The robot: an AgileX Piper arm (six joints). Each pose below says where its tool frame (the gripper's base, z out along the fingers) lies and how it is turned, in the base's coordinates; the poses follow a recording.
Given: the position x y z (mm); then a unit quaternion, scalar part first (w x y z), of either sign.
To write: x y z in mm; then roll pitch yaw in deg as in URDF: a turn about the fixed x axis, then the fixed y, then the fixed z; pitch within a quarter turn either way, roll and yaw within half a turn. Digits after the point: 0 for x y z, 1 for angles.
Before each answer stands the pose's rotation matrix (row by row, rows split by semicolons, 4 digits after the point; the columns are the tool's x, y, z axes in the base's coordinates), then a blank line. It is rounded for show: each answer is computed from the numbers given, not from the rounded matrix.
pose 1, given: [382 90 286 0.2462 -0.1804 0.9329 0.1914]
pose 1, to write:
-0.8137 -0.4308 0.3903; -0.2423 0.8617 0.4459; -0.5284 0.2683 -0.8055

[382 90 286 161.6 31.9 -163.4]
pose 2, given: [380 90 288 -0.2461 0.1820 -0.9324 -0.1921]
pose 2, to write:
-0.8126 -0.4340 0.3890; -0.2449 0.8599 0.4478; -0.5289 0.2687 -0.8051

[380 90 288 161.5 31.9 -163.2]
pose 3, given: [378 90 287 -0.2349 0.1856 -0.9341 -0.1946]
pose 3, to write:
-0.8208 -0.4381 0.3666; -0.2553 0.8554 0.4507; -0.5111 0.2763 -0.8139

[378 90 287 161.2 30.7 -162.7]
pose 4, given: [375 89 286 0.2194 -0.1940 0.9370 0.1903]
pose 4, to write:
-0.8284 -0.4471 0.3373; -0.2801 0.8523 0.4418; -0.4850 0.2715 -0.8313

[375 89 286 161.9 29.0 -161.3]
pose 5, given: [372 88 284 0.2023 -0.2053 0.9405 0.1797]
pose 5, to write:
-0.8338 -0.4589 0.3068; -0.3135 0.8511 0.4211; -0.4544 0.2550 -0.8536

[372 88 284 163.4 27.0 -159.4]
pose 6, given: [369 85 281 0.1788 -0.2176 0.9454 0.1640]
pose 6, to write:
-0.8414 -0.4701 0.2667; -0.3528 0.8515 0.3879; -0.4094 0.2323 -0.8823

[369 85 281 165.3 24.2 -157.3]
